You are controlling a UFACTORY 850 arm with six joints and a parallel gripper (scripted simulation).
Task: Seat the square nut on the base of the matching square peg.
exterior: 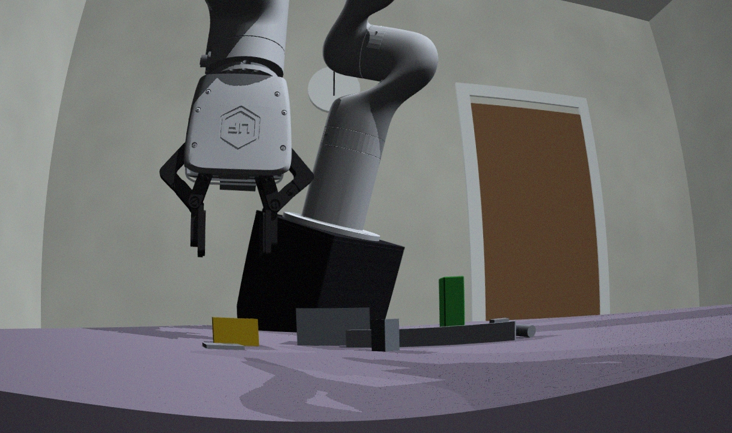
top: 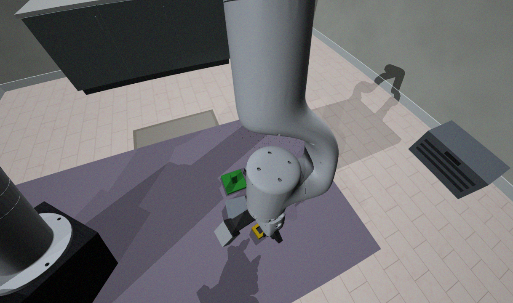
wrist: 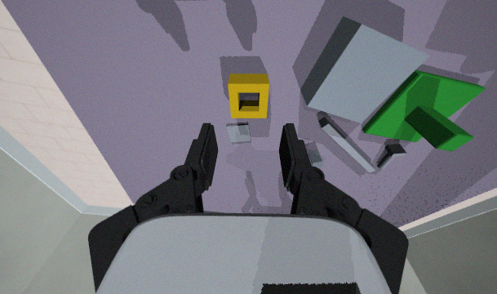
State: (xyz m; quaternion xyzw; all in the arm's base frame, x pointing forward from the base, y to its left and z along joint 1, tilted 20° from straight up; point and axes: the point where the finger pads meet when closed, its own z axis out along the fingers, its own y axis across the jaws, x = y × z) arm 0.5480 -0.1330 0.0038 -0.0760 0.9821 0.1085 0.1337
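My gripper is now 6 cm short of the thin grey plate and 10 cm above it. From my hand the other things lie so: bolt 6 cm ahead, 23 cm to the left, 9 cm below; grey block 4 cm behind, 9 cm to the left, 8 cm below; long grey bar 6 cm ahead, 16 cm to the left, 9 cm below.
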